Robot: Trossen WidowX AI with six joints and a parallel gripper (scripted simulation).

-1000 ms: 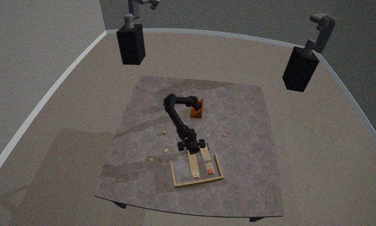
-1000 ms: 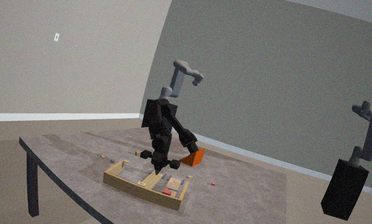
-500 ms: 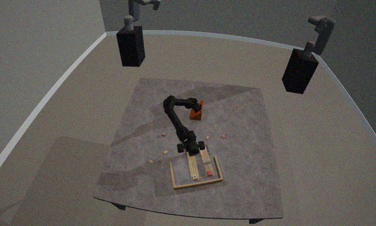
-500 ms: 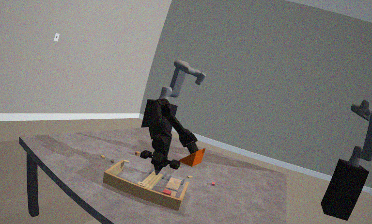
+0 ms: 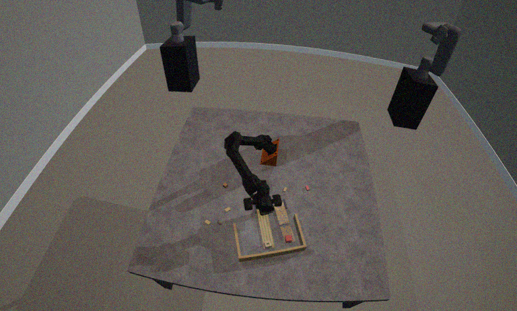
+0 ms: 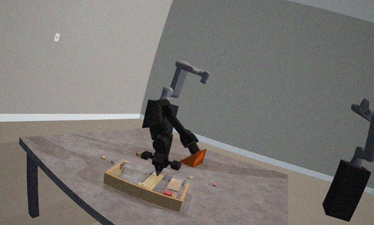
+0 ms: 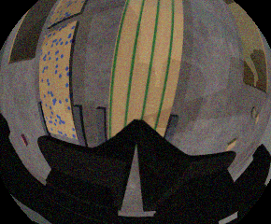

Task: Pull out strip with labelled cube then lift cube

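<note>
Now: gripper tip 10 cm to the right of the blue-speckled strip.
</note>
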